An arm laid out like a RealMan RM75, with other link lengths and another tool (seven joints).
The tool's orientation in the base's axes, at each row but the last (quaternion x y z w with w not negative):
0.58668, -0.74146, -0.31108, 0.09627
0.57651, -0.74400, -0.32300, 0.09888
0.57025, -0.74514, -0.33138, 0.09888
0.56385, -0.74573, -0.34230, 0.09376
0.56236, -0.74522, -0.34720, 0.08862
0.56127, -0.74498, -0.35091, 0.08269
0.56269, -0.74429, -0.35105, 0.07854
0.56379, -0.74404, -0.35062, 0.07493
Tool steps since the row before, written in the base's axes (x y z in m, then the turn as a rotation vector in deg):
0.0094, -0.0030, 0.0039, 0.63, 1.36, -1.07
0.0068, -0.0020, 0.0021, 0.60, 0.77, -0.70
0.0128, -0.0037, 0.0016, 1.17, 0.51, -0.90
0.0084, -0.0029, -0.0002, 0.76, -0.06, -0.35
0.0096, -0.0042, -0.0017, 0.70, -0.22, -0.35
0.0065, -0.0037, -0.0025, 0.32, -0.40, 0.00
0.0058, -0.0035, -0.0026, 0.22, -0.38, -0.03
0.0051, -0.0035, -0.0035, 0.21, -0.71, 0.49
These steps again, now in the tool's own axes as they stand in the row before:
-0.0008, -0.0057, -0.0089, -1.21, -0.96, 1.00
-0.0008, -0.0044, -0.0059, -0.74, -0.80, 0.51
-0.0012, -0.0095, -0.0094, -0.65, -1.40, 0.26
-0.0002, -0.0070, -0.0054, -0.12, -0.81, -0.16
0.0008, -0.0090, -0.0055, 0.04, -0.79, -0.20
0.0017, -0.0071, -0.0031, 0.24, -0.30, -0.34
0.0018, -0.0065, -0.0026, 0.27, -0.24, -0.26
0.0023, -0.0065, -0.0015, 0.42, 0.05, -0.78

